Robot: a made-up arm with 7 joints. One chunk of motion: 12 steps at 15 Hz.
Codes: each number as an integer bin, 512 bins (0 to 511) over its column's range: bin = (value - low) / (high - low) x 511, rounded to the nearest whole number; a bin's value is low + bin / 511 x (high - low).
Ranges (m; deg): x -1.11..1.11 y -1.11..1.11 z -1.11..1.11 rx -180..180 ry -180..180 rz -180..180
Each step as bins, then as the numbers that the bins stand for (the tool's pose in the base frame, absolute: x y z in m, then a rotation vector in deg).
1 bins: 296 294 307 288 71 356
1 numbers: 0.1759 0.1673 0.2237 22.90 -129.98 70.80
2 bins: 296 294 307 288 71 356
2 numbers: 0.1759 0.1673 0.2237 22.90 -129.98 70.80
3 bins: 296 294 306 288 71 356
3 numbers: 0.1759 0.1673 0.2194 22.90 -129.98 70.80
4 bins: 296 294 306 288 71 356
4 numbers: 0.1759 0.1673 0.2194 22.90 -129.98 70.80
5 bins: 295 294 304 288 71 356
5 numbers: 0.1716 0.1673 0.2107 22.90 -129.98 70.80
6 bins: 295 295 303 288 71 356
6 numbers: 0.1716 0.1716 0.2064 22.90 -129.98 70.80
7 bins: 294 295 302 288 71 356
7 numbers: 0.1673 0.1716 0.2020 22.90 -129.98 70.80
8 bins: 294 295 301 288 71 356
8 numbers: 0.1673 0.1716 0.1977 22.90 -129.98 70.80
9 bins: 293 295 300 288 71 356
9 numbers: 0.1629 0.1716 0.1933 22.90 -129.98 70.80
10 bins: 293 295 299 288 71 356
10 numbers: 0.1629 0.1716 0.1890 22.90 -129.98 70.80
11 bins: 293 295 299 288 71 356
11 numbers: 0.1629 0.1716 0.1890 22.90 -129.98 70.80
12 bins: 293 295 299 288 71 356
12 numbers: 0.1629 0.1716 0.1890 22.90 -129.98 70.80
